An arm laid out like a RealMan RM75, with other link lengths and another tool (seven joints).
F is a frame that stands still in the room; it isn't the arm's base.
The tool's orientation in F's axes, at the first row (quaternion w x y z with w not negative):
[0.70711 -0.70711 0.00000 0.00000]
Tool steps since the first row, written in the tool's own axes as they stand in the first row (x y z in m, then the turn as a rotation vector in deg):
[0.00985 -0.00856 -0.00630 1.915 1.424 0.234]
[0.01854 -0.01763 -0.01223 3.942 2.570 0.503]
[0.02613 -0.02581 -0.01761 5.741 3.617 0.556]
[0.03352 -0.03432 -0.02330 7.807 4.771 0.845]
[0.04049 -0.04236 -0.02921 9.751 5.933 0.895]
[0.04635 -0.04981 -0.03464 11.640 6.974 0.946]
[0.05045 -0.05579 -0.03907 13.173 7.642 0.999]
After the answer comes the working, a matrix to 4 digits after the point.
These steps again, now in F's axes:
[0.00985 -0.00630 0.00856 1.915 0.234 -1.424]
[0.01854 -0.01223 0.01763 3.942 0.503 -2.570]
[0.02613 -0.01761 0.02581 5.741 0.556 -3.617]
[0.03352 -0.02330 0.03432 7.807 0.845 -4.771]
[0.04049 -0.02921 0.04236 9.751 0.895 -5.933]
[0.04635 -0.03464 0.04981 11.640 0.946 -6.974]
[0.05045 -0.03907 0.05579 13.173 0.999 -7.642]

The tool's axes in the first row as the columns of a matrix, in F's axes (rounded; the answer above uses it unrounded):
[1.0000 0.0000 0.0000]
[0.0000 0.0000 1.0000]
[0.0000 -1.0000 0.0000]

